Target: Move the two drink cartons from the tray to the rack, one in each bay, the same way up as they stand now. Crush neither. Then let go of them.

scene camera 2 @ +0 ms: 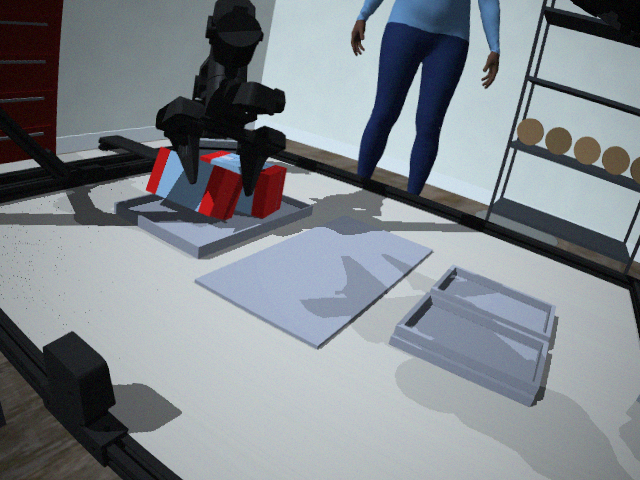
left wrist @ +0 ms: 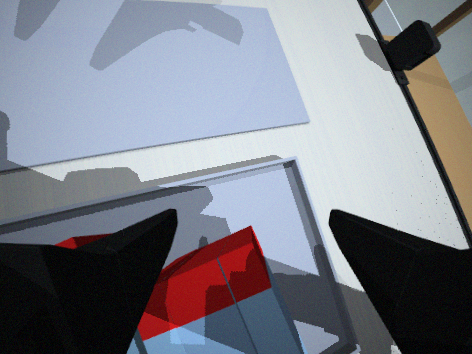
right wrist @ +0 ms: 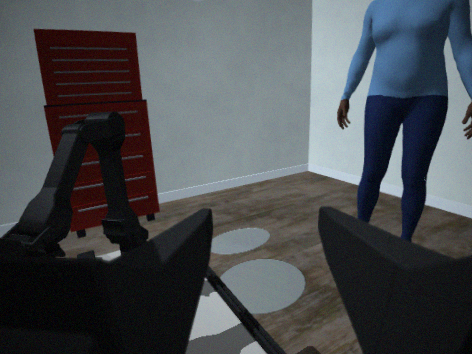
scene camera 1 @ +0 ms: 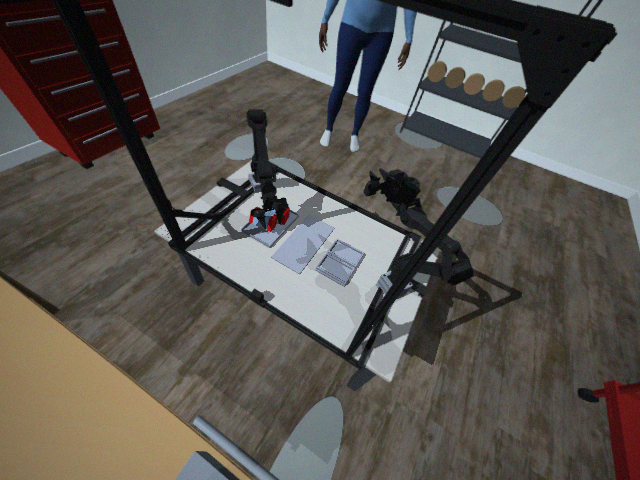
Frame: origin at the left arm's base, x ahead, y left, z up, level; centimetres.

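Seen in the pictures: left gripper, between the fingertips: (scene camera 2: 222, 190) (left wrist: 253, 216) (scene camera 1: 272, 226); right gripper, between the fingertips: (right wrist: 265, 218) (scene camera 1: 374, 170); left arm's base, origin of its link: (scene camera 2: 208, 134) (scene camera 1: 259, 177).
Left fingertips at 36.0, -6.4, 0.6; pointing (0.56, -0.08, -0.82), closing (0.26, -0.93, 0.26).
Observation:
Pixels of each thing's top centre, then the offset from my left fingertips to it, as dx, dy, dz. "spot": a spot on its surface instead. Level surfaces: height alone.
- tray, centre of its top: (left wrist: 182, 309) (scene camera 2: 218, 203) (scene camera 1: 271, 221) -6.8, +1.8, -4.6
- rack, centre of its top: (scene camera 2: 488, 314) (scene camera 1: 341, 259) +27.8, +23.7, -4.2
- table, height of its surface: dz -6.1
- small black block, a spot on its surface: (scene camera 2: 78, 379) (scene camera 1: 259, 298) spot: +32.7, -18.4, -1.1
The near drink carton (scene camera 1: 271, 223) (scene camera 2: 178, 191) (left wrist: 215, 280), blue with red ends, is in the tray (scene camera 1: 269, 243) (scene camera 2: 170, 236) (left wrist: 306, 220) and leans toward the other carton (scene camera 1: 284, 214) (scene camera 2: 272, 192) (left wrist: 75, 241), which looks nearly upright. My left gripper (scene camera 2: 221, 187) (left wrist: 253, 216) is open and empty above the tray; in scene camera 2 its fingers show in front of the cartons. In the left wrist view one finger overlaps the near carton; contact is unclear. The rack (scene camera 1: 340, 261) (scene camera 2: 488, 316) has two empty bays. My right gripper (scene camera 1: 373, 179) (right wrist: 265, 218) is partly open and empty, high beyond the table's far edge.
A flat grey-blue plate (scene camera 1: 303, 246) (scene camera 2: 315, 279) (left wrist: 165, 95) lies between tray and rack. A black frame with posts surrounds the table (scene camera 1: 227, 268) (scene camera 2: 232, 392). A small black block (scene camera 1: 257, 295) (scene camera 2: 78, 379) (left wrist: 414, 46) sits on the near rail. A person (scene camera 1: 361, 62) (scene camera 2: 423, 93) stands behind.

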